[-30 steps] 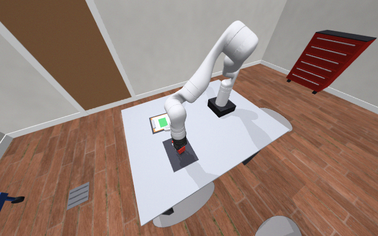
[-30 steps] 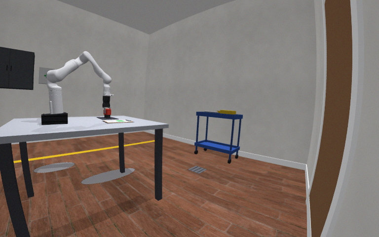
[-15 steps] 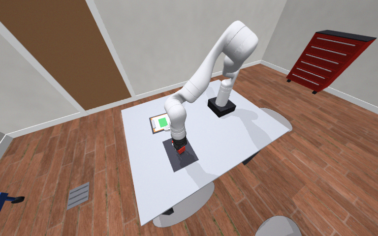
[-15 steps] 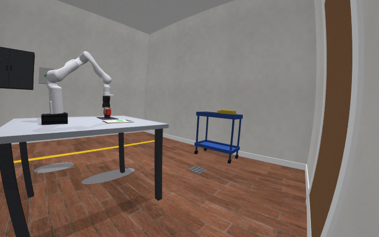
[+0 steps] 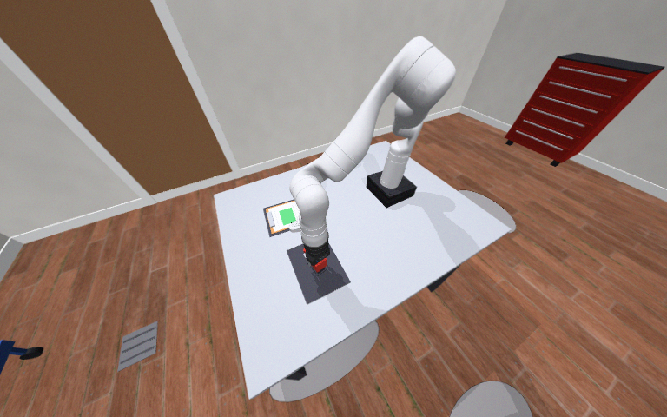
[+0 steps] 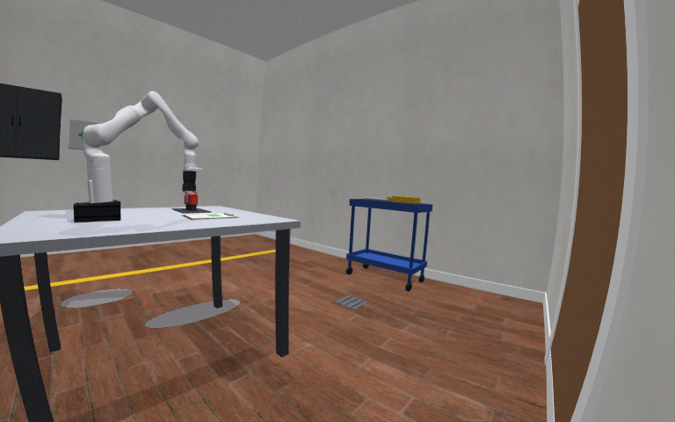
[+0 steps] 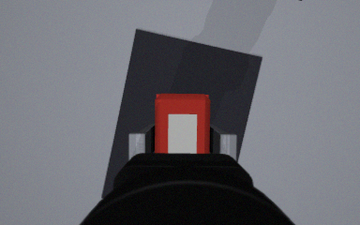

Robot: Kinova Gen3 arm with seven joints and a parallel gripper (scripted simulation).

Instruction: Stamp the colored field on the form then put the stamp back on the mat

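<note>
Right now my hand is 20 mm above the red stamp. From my hand the other things lie so: dark mat (70 mm below); then form (300 mm to the right, 60 mm below, 20 mm behind).
</note>
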